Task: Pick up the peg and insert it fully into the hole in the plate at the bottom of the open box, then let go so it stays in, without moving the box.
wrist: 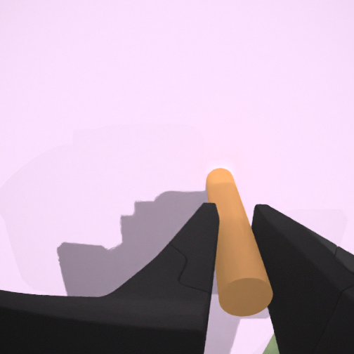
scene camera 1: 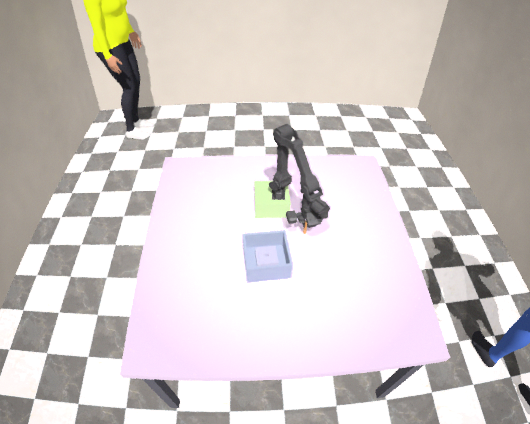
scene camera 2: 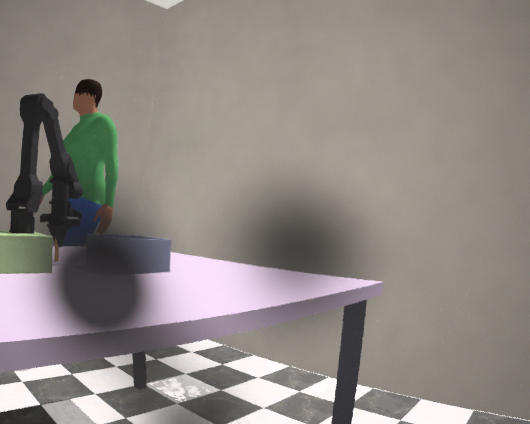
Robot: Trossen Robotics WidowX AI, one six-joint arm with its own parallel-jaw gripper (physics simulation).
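Pixels of known places: gripper, fingertip midpoint: [scene camera 1: 305, 227] [scene camera 2: 58, 246]; arm's base, link origin: [scene camera 1: 278, 195] [scene camera 2: 21, 232].
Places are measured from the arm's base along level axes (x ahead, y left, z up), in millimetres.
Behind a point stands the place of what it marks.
The orange peg [scene camera 1: 305, 228] @[x 160, y 127, z -59 mm] [scene camera 2: 57, 251] @[x 154, y 120, z -64 mm] [wrist: 234, 240] stands about upright, its lower end at or very near the table top. My gripper [scene camera 1: 305, 223] @[x 161, y 128, z -49 mm] [scene camera 2: 58, 242] @[x 161, y 128, z -49 mm] [wrist: 233, 215] is shut on the peg, one dark finger against each side, with the peg's upper end showing between them in the wrist view. The open blue-grey box [scene camera 1: 269, 273] @[x 425, y -42, z -42 mm] [scene camera 2: 145, 256] @[x 341, y -149, z -47 mm] stands apart from the gripper, nearer the front in scene camera 1. A pale plate [scene camera 1: 260, 261] @[x 367, y -80, z -39 mm] with a small hole [scene camera 1: 267, 255] @[x 325, y -50, z -52 mm] lies on its bottom. The box's inside is hidden in scene camera 2.
A green block [scene camera 1: 265, 209] @[x 63, y -62, z -36 mm] [scene camera 2: 25, 255] @[x -12, y -114, z -51 mm] [wrist: 272, 345] stands beside the arm's base, behind the box in scene camera 1. All stand on the pink table [scene camera 1: 200, 325] @[x 650, y -313, z -97 mm] [scene camera 2: 225, 285] @[x 440, y -388, z -97 mm] [wrist: 150, 75]. People [scene camera 1: 111, 27] [scene camera 2: 92, 150] stand beyond the table. Dark blurs cover parts of scene camera 2.
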